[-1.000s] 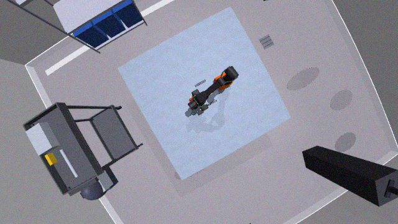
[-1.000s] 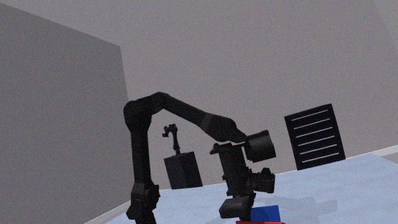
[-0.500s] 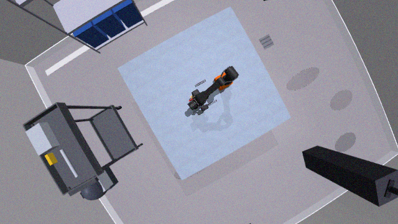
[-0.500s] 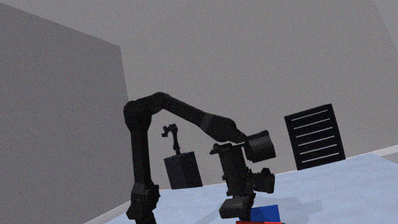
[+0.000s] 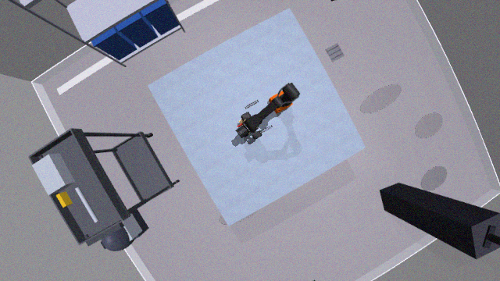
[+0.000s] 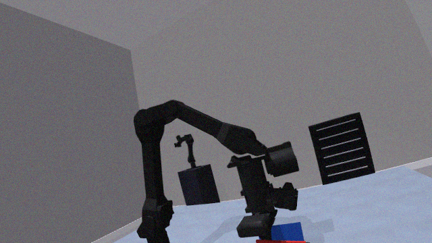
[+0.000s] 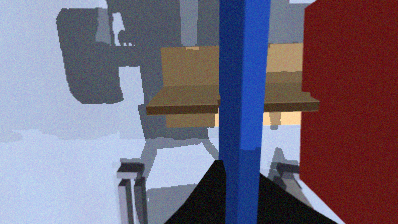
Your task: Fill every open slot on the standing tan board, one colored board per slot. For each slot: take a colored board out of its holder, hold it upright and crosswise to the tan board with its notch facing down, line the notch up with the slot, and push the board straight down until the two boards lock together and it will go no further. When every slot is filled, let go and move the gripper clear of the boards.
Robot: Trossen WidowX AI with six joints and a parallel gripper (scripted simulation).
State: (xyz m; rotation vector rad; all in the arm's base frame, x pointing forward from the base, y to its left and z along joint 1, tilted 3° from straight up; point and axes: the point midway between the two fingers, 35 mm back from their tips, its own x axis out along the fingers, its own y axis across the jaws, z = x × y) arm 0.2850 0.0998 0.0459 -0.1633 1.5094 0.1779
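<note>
The tan board lies 4 cm below my gripper tip, 3 cm ahead of it and 2 cm to the right of it. From my gripper tip the other things lie so: blue board 3 cm ahead, 1 cm to the left; then red board 4 cm to the right, 4 cm ahead, 1 cm below.
</note>
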